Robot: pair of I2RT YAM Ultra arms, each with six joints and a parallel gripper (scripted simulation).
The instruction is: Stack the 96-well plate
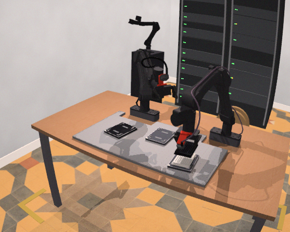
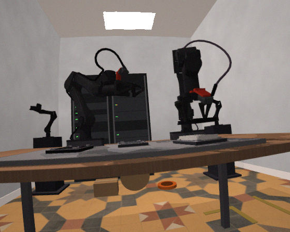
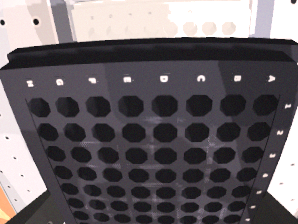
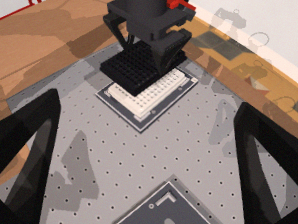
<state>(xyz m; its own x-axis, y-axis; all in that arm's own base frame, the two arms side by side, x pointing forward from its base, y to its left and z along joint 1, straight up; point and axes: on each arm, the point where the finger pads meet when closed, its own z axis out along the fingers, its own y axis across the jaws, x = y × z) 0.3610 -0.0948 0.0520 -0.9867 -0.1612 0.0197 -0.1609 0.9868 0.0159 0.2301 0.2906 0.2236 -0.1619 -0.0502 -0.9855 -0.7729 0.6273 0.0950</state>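
My left gripper is now 1 cm short of the white 96-well plate and 7 cm above it. The rest, counted from my left hand: black 96-well plate 1 cm below.
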